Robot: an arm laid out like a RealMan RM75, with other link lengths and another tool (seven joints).
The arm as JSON. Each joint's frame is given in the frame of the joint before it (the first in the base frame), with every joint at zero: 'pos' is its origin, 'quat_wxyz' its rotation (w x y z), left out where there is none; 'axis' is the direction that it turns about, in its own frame. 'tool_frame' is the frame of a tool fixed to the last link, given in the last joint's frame.
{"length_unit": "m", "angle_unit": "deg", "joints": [
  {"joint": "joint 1", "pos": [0.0, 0.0, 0.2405], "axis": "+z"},
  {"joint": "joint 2", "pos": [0.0, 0.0, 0.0], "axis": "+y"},
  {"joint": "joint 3", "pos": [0.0, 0.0, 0.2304], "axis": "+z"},
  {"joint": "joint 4", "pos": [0.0, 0.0, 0.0], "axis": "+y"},
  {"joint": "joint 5", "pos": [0.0, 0.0, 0.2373], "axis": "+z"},
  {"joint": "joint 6", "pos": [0.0, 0.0, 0.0], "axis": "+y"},
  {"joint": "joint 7", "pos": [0.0, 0.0, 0.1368], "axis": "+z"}
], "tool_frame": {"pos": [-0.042, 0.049, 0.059], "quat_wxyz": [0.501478, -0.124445, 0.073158, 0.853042]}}
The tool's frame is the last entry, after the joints.
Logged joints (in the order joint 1, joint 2, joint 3, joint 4, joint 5, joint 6, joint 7), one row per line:
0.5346 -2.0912 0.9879 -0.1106 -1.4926 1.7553 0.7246
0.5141 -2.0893 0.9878 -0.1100 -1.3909 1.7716 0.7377
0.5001 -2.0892 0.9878 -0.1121 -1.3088 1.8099 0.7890
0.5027 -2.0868 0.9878 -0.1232 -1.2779 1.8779 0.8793
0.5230 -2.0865 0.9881 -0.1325 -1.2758 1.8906 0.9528
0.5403 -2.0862 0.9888 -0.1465 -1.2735 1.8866 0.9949
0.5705 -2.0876 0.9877 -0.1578 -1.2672 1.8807 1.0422
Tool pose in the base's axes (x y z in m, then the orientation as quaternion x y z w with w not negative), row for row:
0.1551 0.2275 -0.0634 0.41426 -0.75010 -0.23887 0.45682
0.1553 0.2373 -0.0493 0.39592 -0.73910 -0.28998 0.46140
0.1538 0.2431 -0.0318 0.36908 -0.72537 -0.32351 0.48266
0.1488 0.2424 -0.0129 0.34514 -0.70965 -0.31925 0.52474
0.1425 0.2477 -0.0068 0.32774 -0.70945 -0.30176 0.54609
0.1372 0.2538 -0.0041 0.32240 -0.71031 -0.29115 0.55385
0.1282 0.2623 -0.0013 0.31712 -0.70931 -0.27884 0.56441
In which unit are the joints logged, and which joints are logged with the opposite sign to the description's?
The joints are logged in radians. Opposite sign: joint 2, joint 3, joint 6.
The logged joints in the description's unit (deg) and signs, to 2 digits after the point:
30.63 119.82 -56.60 -6.34 -85.52 -100.57 41.52
29.46 119.71 -56.60 -6.30 -79.69 -101.51 42.27
28.65 119.70 -56.60 -6.42 -74.99 -103.70 45.21
28.80 119.56 -56.60 -7.06 -73.22 -107.60 50.38
29.97 119.55 -56.61 -7.59 -73.10 -108.32 54.59
30.96 119.53 -56.65 -8.39 -72.97 -108.09 57.00
32.69 119.61 -56.59 -9.04 -72.61 -107.76 59.71

